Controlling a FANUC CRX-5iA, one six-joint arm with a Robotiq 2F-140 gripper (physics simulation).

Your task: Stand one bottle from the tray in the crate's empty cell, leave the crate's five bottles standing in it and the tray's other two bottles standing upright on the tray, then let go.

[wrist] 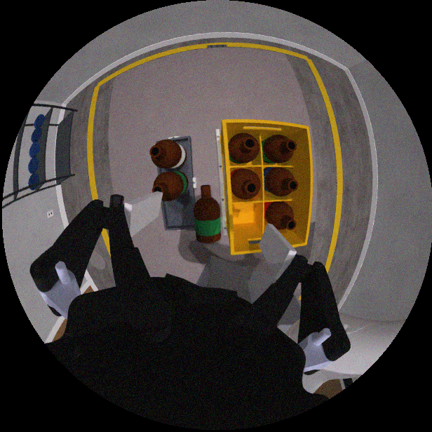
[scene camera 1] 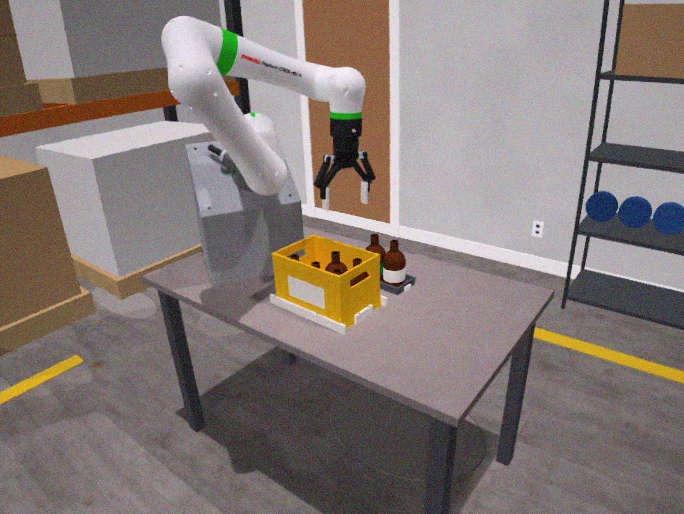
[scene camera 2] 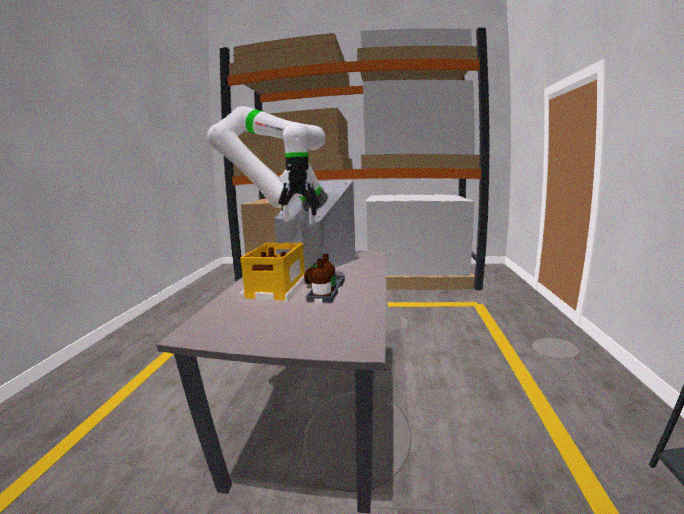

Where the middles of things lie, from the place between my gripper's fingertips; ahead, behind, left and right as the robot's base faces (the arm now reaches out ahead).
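Labels:
There's a white-label bottle (scene camera 1: 394,260) here, and my gripper is 130 mm short of it, 80 mm to the right of it and 210 mm above it.

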